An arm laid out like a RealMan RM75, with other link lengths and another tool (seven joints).
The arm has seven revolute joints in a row. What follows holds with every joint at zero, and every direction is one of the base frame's. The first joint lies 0.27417 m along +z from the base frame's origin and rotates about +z. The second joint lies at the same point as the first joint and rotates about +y. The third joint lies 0.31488 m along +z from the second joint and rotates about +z. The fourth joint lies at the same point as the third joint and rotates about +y. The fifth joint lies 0.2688 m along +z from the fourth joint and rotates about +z. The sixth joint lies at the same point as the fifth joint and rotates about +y. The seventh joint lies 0.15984 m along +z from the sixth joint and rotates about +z. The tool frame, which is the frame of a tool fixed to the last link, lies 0.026 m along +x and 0.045 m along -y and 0.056 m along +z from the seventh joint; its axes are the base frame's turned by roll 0, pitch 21 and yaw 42.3 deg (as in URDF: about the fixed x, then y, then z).
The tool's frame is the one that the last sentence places.
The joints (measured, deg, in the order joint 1, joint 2, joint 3, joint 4, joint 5, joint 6, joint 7), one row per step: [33.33, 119.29, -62.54, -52.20, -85.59, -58.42, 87.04]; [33.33, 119.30, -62.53, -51.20, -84.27, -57.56, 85.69]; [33.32, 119.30, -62.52, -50.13, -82.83, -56.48, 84.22]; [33.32, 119.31, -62.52, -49.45, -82.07, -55.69, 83.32]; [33.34, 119.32, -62.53, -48.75, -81.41, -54.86, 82.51]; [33.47, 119.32, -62.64, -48.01, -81.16, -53.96, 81.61]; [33.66, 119.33, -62.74, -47.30, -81.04, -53.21, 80.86]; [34.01, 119.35, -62.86, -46.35, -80.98, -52.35, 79.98]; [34.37, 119.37, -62.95, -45.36, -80.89, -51.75, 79.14]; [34.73, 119.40, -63.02, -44.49, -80.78, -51.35, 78.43]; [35.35, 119.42, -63.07, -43.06, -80.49, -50.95, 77.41]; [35.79, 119.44, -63.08, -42.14, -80.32, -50.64, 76.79]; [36.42, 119.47, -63.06, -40.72, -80.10, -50.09, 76.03]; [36.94, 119.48, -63.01, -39.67, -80.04, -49.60, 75.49]
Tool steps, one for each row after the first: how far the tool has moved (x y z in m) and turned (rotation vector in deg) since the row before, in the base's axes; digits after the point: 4 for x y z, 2 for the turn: [0.0042, 0.0018, 0.0001, 0.90, 0.44, -0.55]; [0.0053, 0.0022, 0.0006, 1.09, 0.41, -0.76]; [0.0040, 0.0014, 0.0001, 0.69, 0.09, -0.59]; [0.0043, 0.0014, -0.0002, 0.62, 0.03, -0.68]; [0.0042, 0.0015, -0.0014, 0.50, -0.51, -0.56]; [0.0034, 0.0013, -0.0019, 0.31, -0.51, -0.45]; [0.0034, 0.0017, -0.0031, 0.24, -0.67, -0.48]; [0.0028, 0.0011, -0.0036, 0.05, -0.55, -0.34]; [0.0016, 0.0009, -0.0034, -0.04, -0.40, -0.18]; [0.0018, 0.0011, -0.0054, -0.20, -0.40, -0.21]; [0.0009, 0.0009, -0.0034, -0.11, -0.25, -0.16]; [0.0024, 0.0012, -0.0052, -0.20, -0.31, -0.48]; [0.0017, 0.0012, -0.0036, -0.11, -0.34, -0.38]
